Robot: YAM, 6 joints.
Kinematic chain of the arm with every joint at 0, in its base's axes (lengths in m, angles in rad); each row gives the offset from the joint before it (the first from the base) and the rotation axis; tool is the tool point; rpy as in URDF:
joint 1: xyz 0 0 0.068 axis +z
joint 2: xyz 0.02 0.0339 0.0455 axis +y
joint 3: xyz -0.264 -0.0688 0 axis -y
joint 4: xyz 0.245 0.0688 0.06 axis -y
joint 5: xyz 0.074 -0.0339 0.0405 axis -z
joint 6: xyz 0.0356 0 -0.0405 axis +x
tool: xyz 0 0 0 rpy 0 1.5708 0
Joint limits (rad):
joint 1: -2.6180..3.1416
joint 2: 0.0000..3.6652
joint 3: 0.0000..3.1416
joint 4: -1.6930..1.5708
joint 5: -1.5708..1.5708
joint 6: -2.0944..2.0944
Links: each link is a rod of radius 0.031 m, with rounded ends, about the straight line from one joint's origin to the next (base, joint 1, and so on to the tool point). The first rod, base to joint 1, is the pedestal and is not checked.
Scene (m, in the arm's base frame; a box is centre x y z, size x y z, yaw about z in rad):
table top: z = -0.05
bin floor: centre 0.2 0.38 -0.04 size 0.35 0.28 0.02 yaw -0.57
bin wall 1: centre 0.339 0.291 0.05 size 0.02 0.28 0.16 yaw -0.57
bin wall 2: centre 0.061 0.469 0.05 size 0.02 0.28 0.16 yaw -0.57
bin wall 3: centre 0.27 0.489 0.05 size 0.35 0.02 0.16 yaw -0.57
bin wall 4: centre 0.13 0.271 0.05 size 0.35 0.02 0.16 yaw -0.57
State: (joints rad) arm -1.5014 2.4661 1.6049 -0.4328 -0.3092 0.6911
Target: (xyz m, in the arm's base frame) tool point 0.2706 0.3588 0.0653
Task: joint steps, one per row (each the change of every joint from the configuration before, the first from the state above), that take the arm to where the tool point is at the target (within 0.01 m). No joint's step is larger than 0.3 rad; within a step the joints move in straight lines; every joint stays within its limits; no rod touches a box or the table.
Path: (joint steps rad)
1: 0.2653 -0.0517 0.0044 -0.0082 -0.0211 0.0000
2: 0.2654 -0.0517 0.0044 -0.0081 -0.0212 0.0000
3: 0.2653 -0.0517 0.0044 -0.0082 -0.0211 0.0000
4: 0.2654 -0.0516 0.0044 -0.0082 -0.0211 0.0000
5: 0.2653 -0.0517 0.0044 -0.0081 -0.0212 0.0000
6: 0.2654 -0.0517 0.0044 -0.0082 -0.0211 0.0000
7: 0.2653 -0.0517 0.0044 -0.0082 -0.0211 0.0000
8: 0.2653 -0.0517 0.0044 -0.0081 -0.0212 0.0000
9: 0.2654 -0.0517 0.0044 -0.0082 -0.0211 0.0000
10: 0.0005 0.1755 -0.0476 0.0125 0.0076 0.0000
11: 0.0005 0.1754 -0.0477 0.0124 0.0077 0.0000

